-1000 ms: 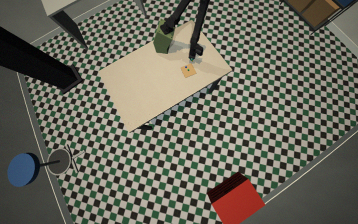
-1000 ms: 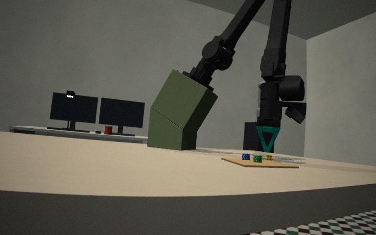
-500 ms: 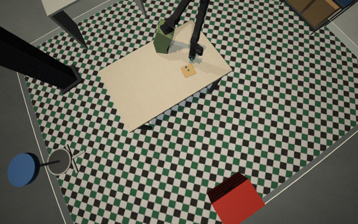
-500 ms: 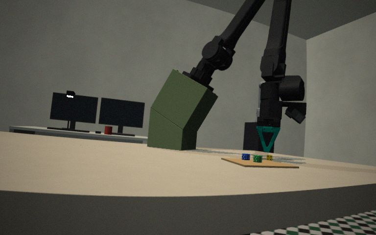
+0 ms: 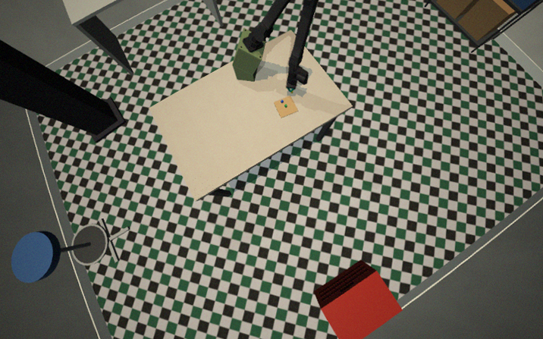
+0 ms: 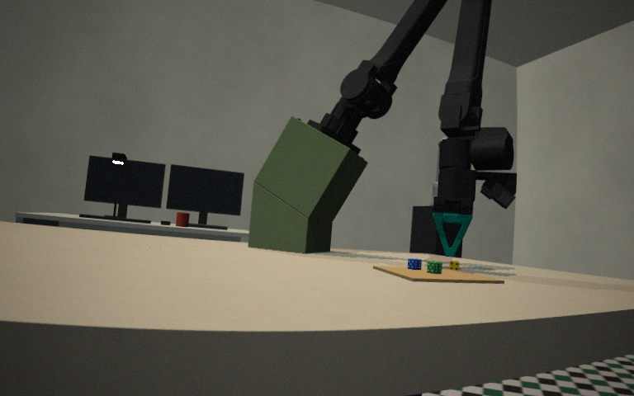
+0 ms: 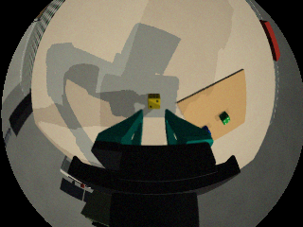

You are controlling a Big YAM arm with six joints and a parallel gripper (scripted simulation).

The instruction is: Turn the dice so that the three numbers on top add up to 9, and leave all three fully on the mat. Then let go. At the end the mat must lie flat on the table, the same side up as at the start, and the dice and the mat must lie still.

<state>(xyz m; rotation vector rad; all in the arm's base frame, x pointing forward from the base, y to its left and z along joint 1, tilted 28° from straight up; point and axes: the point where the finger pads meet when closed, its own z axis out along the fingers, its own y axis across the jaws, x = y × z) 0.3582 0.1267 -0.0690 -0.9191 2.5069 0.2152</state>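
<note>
The yellow die lies 1 cm ahead of my hand, 1 cm to the left of it and 2 cm below it. Also, from my hand: blue die (3 cm ahead, 11 cm to the right, 2 cm below); then green die (8 cm ahead, 11 cm to the right, 2 cm below); then mat (8 cm ahead, 11 cm to the right, 3 cm below).
</note>
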